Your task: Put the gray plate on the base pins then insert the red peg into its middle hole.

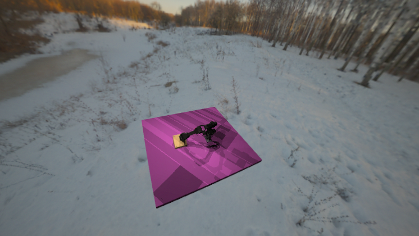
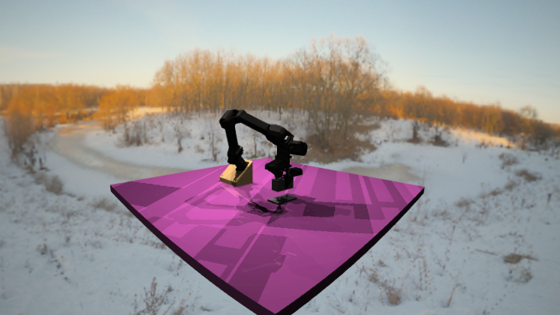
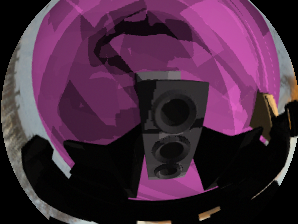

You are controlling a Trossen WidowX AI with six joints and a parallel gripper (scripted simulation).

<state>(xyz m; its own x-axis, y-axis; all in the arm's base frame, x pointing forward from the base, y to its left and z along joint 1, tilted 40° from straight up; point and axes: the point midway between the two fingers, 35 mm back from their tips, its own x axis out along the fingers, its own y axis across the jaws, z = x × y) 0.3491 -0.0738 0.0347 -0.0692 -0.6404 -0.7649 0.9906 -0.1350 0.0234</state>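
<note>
Now: the dark flat base 5 cm below my gripper tip. Round my gripper tip: gray plate (3 cm above); then red peg (12 cm behind, 18 cm to the left, 2 cm below).
</note>
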